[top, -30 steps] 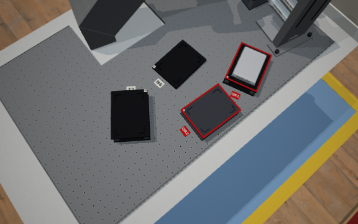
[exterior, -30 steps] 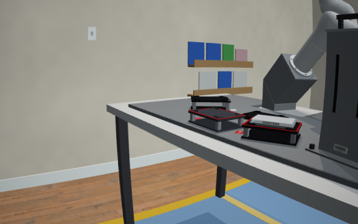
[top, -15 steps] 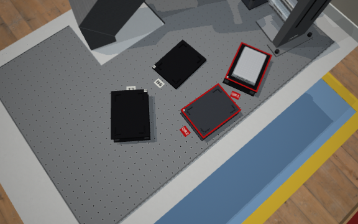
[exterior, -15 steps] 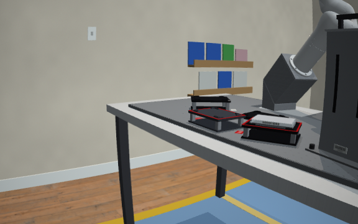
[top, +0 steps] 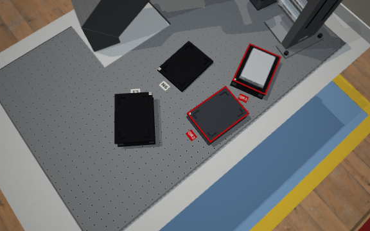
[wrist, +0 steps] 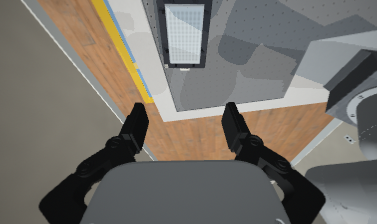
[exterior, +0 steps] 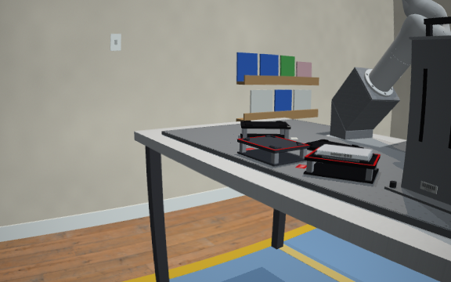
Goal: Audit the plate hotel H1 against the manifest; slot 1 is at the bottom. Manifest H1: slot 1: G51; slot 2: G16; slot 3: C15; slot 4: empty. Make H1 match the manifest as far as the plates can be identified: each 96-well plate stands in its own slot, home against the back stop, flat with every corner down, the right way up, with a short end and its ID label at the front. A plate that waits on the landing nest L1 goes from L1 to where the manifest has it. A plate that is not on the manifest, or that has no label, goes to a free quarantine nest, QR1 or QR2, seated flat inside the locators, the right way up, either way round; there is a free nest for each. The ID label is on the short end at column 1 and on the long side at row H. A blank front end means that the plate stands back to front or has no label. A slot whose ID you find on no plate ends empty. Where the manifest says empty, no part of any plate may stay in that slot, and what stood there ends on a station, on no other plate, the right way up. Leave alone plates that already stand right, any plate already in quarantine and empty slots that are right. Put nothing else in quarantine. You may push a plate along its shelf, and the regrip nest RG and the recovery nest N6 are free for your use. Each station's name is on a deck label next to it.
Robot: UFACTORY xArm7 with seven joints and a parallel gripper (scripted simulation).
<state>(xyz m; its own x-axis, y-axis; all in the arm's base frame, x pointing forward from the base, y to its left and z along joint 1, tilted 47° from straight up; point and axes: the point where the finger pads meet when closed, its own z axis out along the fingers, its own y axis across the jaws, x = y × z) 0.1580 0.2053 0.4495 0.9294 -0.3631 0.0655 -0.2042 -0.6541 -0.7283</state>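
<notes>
The regrip nest RG is 27 cm below my hand and 1 cm ahead of it. The rest, counted from my hand: handle: 27 cm ahead, 6 cm to the right, 1 cm above; then RG deck label: 33 cm below, 9 cm behind, 2 cm to the left; then plate hotel H1: 27 cm ahead, 18 cm below, 6 cm to the right.
</notes>
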